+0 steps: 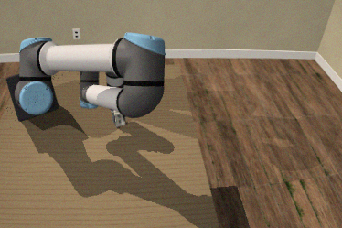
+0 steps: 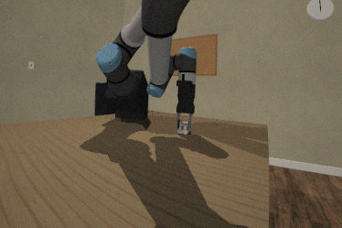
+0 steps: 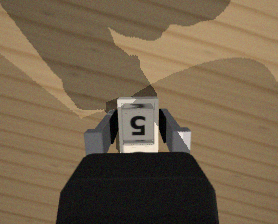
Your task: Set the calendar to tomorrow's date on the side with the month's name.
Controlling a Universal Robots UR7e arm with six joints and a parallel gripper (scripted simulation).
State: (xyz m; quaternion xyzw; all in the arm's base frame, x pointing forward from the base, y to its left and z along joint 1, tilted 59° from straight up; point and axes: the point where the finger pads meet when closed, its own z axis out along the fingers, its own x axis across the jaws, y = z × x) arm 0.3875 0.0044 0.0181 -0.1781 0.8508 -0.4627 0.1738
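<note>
My gripper is now 10 mm above the white digit cube. Round my hand: white tray (30 mm below, 20 mm to the left).
</note>
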